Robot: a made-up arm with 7 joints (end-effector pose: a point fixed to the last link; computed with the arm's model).
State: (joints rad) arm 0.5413 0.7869 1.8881 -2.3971 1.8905 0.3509 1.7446
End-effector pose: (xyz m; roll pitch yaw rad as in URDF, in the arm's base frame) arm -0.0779 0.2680 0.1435 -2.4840 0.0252 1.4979
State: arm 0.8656 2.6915 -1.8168 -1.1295 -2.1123 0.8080 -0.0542
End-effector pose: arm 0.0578 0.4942 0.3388 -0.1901 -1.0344 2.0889
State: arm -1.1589 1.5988 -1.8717 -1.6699 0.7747 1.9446 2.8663
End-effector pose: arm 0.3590 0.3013 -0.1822 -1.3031 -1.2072 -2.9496
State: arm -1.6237 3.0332 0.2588 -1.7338 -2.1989 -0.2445 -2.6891
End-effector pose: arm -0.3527 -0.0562 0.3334 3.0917 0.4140 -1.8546
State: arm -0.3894 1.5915 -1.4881 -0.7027 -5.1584 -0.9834 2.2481
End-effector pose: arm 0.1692 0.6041 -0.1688 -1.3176 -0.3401 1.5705
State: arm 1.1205 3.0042 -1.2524 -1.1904 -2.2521 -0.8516 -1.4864
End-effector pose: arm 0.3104 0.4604 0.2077 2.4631 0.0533 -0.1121
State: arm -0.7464 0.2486 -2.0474 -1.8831 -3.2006 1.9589 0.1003
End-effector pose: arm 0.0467 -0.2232 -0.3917 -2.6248 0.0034 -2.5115
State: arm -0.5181 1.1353 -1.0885 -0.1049 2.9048 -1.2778 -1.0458
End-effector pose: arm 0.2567 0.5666 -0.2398 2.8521 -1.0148 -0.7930
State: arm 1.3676 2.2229 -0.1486 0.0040 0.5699 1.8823 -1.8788
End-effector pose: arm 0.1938 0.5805 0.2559 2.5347 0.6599 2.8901
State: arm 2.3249 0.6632 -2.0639 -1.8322 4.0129 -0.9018 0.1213
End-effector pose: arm -0.1596 -0.3287 0.2886 -2.8733 -0.6134 1.6173
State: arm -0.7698 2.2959 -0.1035 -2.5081 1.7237 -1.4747 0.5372
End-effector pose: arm 0.1769 0.0355 0.2150 2.4695 -0.5383 1.9599
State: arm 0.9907 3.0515 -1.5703 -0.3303 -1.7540 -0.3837 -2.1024
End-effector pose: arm 0.4610 0.2500 0.4124 2.6858 0.2893 -0.3608
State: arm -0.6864 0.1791 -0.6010 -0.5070 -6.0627 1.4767 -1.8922
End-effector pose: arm 0.4937 -0.0516 -0.4375 -0.5456 0.1987 -2.3869
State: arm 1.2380 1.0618 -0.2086 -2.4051 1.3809 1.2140 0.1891
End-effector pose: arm -0.0375 0.1420 -0.2746 -0.7530 0.6156 -0.0402
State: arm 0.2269 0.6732 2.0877 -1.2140 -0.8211 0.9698 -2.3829
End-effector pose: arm -0.2415 0.5121 -0.1630 0.0854 1.1478 -0.3429
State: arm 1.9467 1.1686 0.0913 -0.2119 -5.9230 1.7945 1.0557
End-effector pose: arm -0.4425 0.4255 0.2633 -2.8668 -0.6159 1.2086
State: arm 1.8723 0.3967 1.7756 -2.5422 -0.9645 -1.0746 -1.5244
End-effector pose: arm -0.0659 0.2109 0.1558 -0.5371 0.0076 2.1710
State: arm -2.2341 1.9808 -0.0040 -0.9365 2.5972 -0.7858 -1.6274
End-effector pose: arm -0.1954 0.4616 0.3767 -1.8041 0.3664 -2.7341
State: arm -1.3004 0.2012 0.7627 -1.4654 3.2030 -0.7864 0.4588
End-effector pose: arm 0.4977 0.1267 0.1826 1.9785 0.5981 -1.1376
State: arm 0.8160 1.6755 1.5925 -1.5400 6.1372 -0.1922 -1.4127
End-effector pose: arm 0.1798 0.3758 0.3282 -2.7459 0.7642 0.3378
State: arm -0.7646 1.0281 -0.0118 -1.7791 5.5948 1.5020 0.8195
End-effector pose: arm 0.4313 0.1564 0.1346 -3.0144 -1.2020 -2.0261
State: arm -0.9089 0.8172 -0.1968 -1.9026 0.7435 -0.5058 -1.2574
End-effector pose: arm 0.4314 0.0210 0.1207 2.8304 0.3559 -2.3940
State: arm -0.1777 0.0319 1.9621 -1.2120 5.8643 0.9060 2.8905
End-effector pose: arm -0.0235 0.3218 -0.4933 -0.2859 0.2009 -1.7042
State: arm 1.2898 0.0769 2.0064 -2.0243 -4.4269 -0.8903 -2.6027
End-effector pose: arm -0.3386 0.2055 0.1321 2.9990 -0.2315 0.6937
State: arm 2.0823 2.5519 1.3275 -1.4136 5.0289 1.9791 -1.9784
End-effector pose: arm 0.4196 0.2509 -0.2625 -2.7062 -0.0852 1.7390
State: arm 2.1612 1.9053 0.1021 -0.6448 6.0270 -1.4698 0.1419
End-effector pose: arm -0.1018 0.6439 0.0509 -0.7176 -0.0516 -1.2266
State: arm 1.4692 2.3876 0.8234 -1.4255 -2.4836 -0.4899 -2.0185
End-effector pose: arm 0.4445 0.3150 -0.0928 0.7841 -0.6277 -0.4047
